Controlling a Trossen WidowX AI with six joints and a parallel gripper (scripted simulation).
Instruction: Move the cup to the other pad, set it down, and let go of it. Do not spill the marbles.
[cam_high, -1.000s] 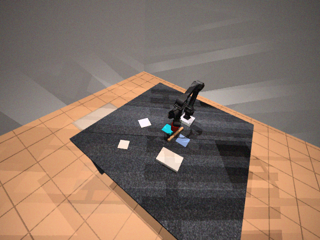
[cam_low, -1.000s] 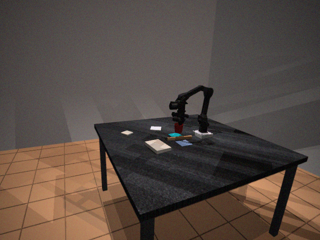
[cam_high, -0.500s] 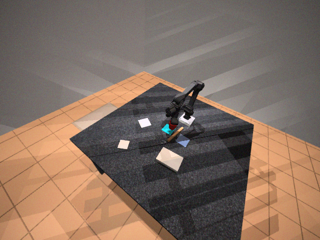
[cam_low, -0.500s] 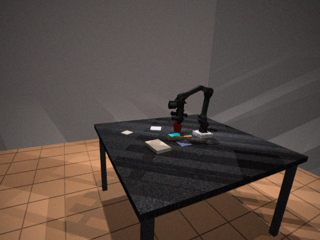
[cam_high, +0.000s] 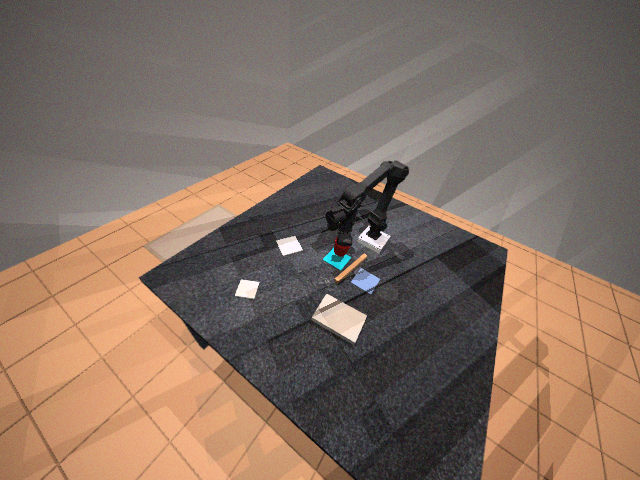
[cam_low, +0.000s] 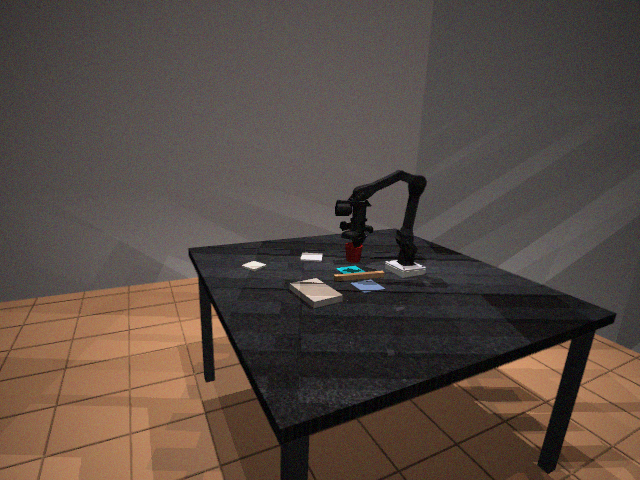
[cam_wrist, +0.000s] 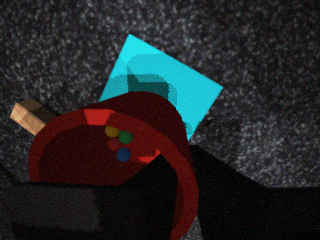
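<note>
Now: the cyan pad 10 cm below my gripper tip, 2 cm ahead of it and 1 cm to the left of it. From my gripper tip the other things lie so: pale blue pad 18 cm to the left, 10 cm below, 4 cm ahead; then wooden bar 10 cm to the left, 9 cm below, 3 cm ahead; then red cup 3 cm ahead, 2 cm to the left.
</note>
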